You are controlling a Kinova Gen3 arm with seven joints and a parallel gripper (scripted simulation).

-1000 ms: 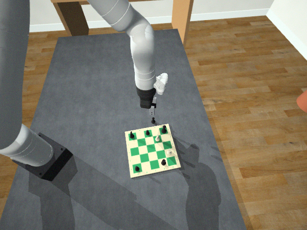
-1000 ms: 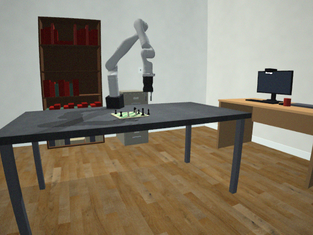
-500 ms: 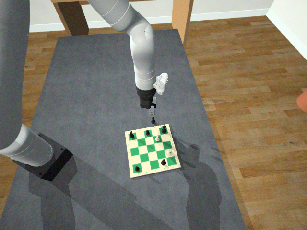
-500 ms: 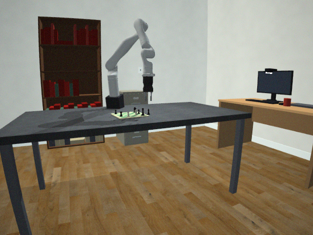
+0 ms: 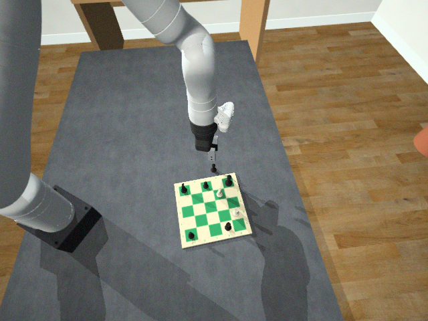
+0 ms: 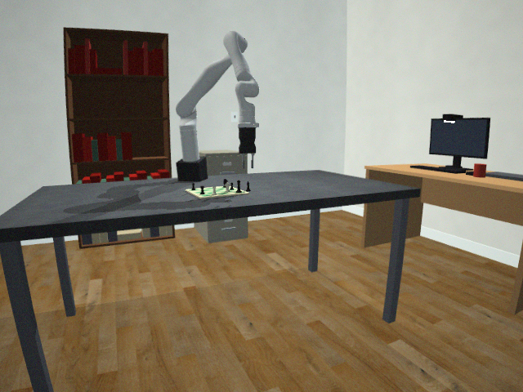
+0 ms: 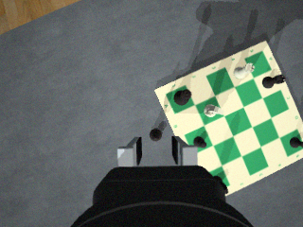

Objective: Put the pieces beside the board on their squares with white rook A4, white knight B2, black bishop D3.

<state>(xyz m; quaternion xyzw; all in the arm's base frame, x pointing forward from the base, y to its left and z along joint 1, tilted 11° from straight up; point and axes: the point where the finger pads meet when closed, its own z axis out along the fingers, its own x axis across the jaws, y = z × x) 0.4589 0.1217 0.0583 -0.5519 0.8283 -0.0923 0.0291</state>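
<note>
Now: hand 10 cm above the black bishop. Round my hand: chessboard (14 cm to the right, 12 cm below, 4 cm behind).
</note>
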